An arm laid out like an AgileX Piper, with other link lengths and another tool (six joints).
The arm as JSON. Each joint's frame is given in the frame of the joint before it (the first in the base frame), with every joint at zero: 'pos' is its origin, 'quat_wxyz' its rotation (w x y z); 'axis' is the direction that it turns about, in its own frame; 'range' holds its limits. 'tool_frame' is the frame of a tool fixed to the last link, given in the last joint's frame.
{
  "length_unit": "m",
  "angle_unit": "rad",
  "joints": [
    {
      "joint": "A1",
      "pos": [
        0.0,
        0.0,
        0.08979
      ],
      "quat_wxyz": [
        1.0,
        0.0,
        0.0,
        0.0
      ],
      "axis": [
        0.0,
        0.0,
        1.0
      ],
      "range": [
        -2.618,
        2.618
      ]
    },
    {
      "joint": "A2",
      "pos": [
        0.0,
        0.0,
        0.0
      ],
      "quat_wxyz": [
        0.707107,
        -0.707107,
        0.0,
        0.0
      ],
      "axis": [
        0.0,
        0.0,
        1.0
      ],
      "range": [
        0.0,
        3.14
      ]
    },
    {
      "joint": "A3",
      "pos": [
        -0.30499,
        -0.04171,
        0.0
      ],
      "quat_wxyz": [
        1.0,
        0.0,
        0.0,
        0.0
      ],
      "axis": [
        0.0,
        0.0,
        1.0
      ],
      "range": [
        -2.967,
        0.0
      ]
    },
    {
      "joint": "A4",
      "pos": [
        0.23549,
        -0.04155,
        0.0
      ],
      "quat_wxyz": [
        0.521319,
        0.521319,
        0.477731,
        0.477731
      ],
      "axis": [
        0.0,
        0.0,
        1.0
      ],
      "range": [
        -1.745,
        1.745
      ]
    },
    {
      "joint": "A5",
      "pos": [
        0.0,
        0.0,
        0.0
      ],
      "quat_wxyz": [
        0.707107,
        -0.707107,
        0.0,
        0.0
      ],
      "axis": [
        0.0,
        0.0,
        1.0
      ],
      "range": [
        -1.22,
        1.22
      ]
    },
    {
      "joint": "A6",
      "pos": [
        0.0,
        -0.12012,
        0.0
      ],
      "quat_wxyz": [
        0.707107,
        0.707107,
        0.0,
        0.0
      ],
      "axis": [
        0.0,
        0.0,
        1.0
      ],
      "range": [
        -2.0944,
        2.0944
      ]
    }
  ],
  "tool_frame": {
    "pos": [
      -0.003,
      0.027,
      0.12
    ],
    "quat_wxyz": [
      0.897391,
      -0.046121,
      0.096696,
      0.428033
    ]
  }
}
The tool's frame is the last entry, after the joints.
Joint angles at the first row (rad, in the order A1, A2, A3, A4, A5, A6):
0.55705, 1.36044, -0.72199, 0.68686, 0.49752, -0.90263
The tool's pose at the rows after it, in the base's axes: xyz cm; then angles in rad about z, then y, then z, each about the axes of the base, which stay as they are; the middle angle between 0 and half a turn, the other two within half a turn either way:
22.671 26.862 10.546 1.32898 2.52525 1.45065
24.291 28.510 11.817 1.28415 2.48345 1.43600
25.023 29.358 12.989 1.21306 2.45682 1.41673
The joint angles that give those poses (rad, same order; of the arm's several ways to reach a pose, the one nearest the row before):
0.55995, 1.44319, -0.77764, 0.77797, 0.50805, -0.98380
0.55995, 1.48759, -0.84831, 0.83891, 0.51266, -1.05188
0.55993, 1.49808, -0.88789, 0.87341, 0.51873, -1.12122

